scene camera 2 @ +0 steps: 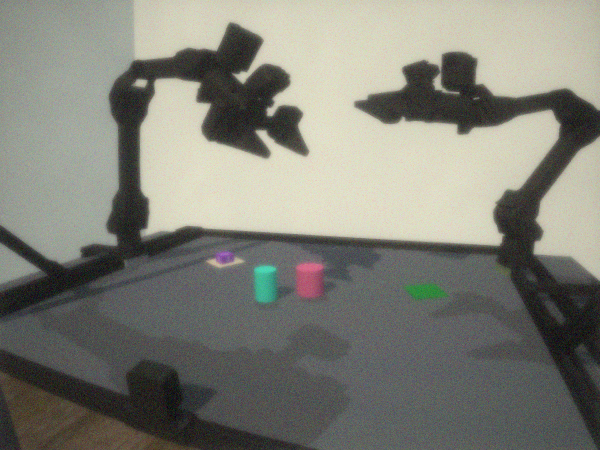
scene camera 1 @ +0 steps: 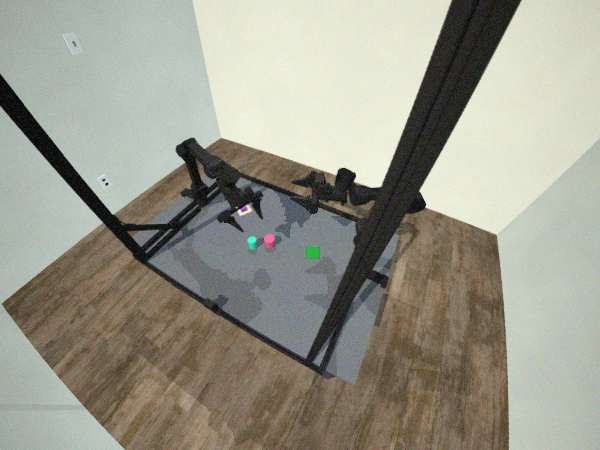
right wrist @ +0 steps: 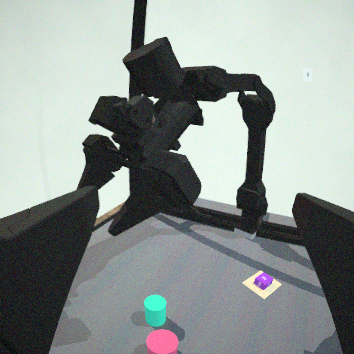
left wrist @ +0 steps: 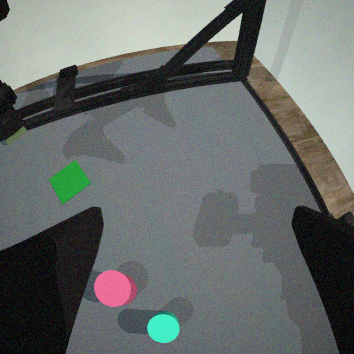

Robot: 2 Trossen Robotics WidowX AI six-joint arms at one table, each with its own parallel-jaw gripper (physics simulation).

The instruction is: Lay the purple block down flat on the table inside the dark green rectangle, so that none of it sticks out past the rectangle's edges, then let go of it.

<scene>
My left gripper is open, holding nothing. Also in view: a teal cylinder. My right gripper is open, with nothing in its grasp. The table carries a pink cylinder. Also in view: a dark green rectangle.
My left gripper shows as well in scene camera 1, in the right wrist view and in the left wrist view. My right gripper shows as well in scene camera 1 and in the right wrist view.
</scene>
